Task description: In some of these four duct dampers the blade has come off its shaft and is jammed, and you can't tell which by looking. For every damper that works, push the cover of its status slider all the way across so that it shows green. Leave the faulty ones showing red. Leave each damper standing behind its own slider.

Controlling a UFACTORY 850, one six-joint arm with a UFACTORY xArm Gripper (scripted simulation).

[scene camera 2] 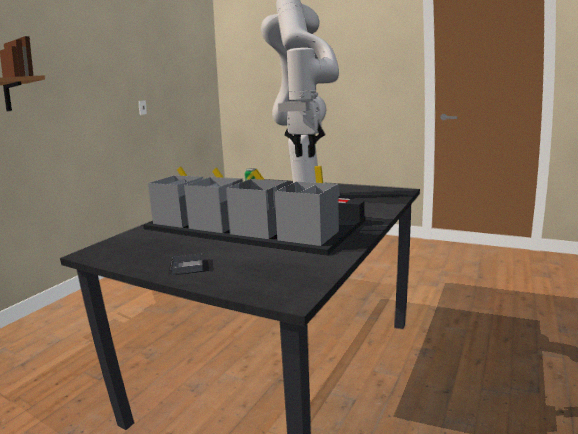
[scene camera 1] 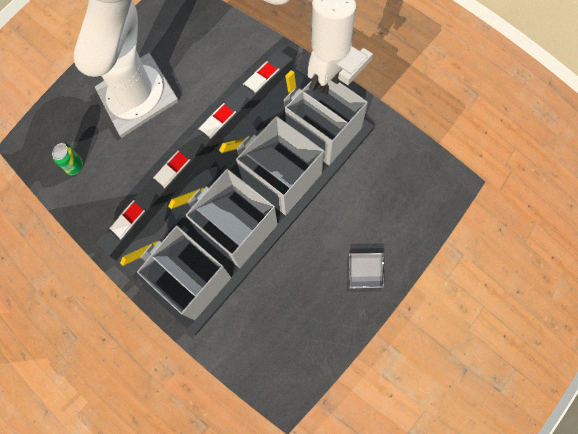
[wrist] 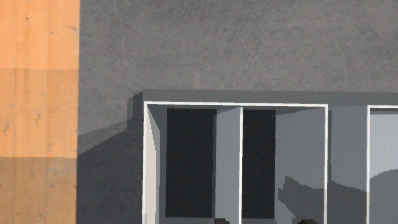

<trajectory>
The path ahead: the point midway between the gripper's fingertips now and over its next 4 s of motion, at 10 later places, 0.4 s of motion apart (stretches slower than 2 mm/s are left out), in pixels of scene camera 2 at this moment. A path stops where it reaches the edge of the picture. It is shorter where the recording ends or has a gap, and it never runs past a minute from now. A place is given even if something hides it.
My gripper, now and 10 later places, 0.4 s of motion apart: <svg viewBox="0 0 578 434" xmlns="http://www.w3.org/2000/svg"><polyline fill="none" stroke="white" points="305,156 306,156 314,158 316,158 316,160 317,165 318,172 319,177 319,180 319,180 318,180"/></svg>
</trajectory>
